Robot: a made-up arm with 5 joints.
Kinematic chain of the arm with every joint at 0, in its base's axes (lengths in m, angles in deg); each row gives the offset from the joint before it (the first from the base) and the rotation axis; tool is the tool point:
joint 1: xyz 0 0 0.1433 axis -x
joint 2: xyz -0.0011 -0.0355 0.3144 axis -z
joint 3: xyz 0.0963 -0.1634 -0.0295 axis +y
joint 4: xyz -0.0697 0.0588 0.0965 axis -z
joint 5: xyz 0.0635 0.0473 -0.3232 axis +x
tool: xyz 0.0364 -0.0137 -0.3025
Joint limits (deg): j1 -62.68..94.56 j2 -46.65..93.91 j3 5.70..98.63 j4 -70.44..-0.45 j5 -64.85..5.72
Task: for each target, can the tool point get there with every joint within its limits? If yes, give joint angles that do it. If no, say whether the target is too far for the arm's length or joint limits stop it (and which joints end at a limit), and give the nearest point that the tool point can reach.
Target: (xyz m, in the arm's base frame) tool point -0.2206 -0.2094 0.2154
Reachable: yes | joints 65.95 77.43 12.75 -14.45 -41.92
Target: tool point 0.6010 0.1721 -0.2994
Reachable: no: joint limits stop it (at a limit: joint 1, joint 2, joint 3, joint 4) | nearest point 0.2812 0.0202 -0.0705 | short by 0.422 m
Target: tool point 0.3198 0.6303 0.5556
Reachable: no: joint limits stop it (at a limit: joint 2, joint 3, joint 4, joint 5) | nearest point 0.0379 0.4964 0.4680 | short by 0.324 m
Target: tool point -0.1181 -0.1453 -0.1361
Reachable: yes | joints -46.58 0.21 37.80 -9.79 -46.85
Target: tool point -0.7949 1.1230 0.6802
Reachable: no: too far | nearest point -0.3323 0.4805 0.3871 | short by 0.844 m
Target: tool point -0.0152 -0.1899 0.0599
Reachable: yes | joints 20.02 19.28 29.70 -60.85 -50.73
